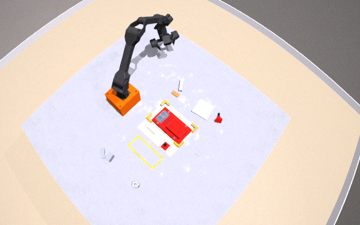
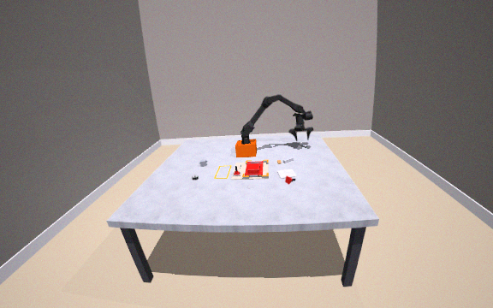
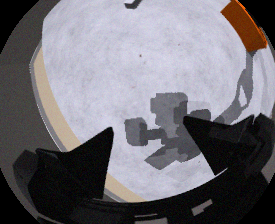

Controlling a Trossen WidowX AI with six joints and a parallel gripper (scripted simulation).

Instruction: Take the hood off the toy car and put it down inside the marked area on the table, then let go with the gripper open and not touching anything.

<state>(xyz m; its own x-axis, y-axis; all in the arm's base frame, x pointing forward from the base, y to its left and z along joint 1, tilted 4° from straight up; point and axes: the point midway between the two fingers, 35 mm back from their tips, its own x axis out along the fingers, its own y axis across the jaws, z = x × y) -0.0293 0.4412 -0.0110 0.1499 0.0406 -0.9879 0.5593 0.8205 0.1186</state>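
The red hood lies 410 mm to the right of my gripper tip, 370 mm ahead of it and 20 mm below it. The rest, counted from my gripper tip: white flat panel (420 mm ahead, 220 mm to the right, 60 mm below).
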